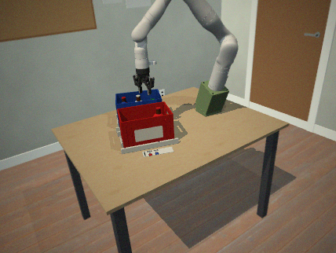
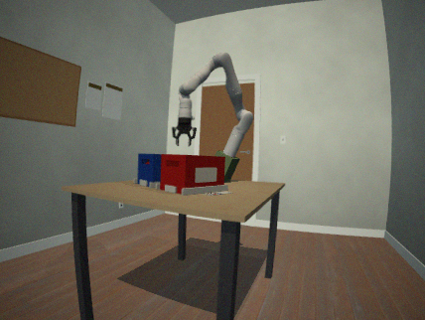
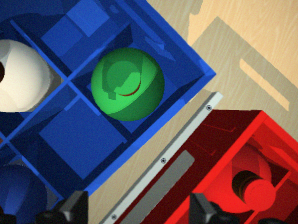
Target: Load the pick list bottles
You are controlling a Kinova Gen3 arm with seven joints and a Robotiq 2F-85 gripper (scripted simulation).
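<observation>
Right now my hand is 100 mm short of the blue-label bottle, 100 mm to the left of it and 150 mm above it. Round my hand: red crate (60 mm ahead, 110 mm to the left, 160 mm below); blue crate (120 mm to the right, 160 mm below); green-label bottle (70 mm behind, 50 mm to the right, 150 mm below).
</observation>
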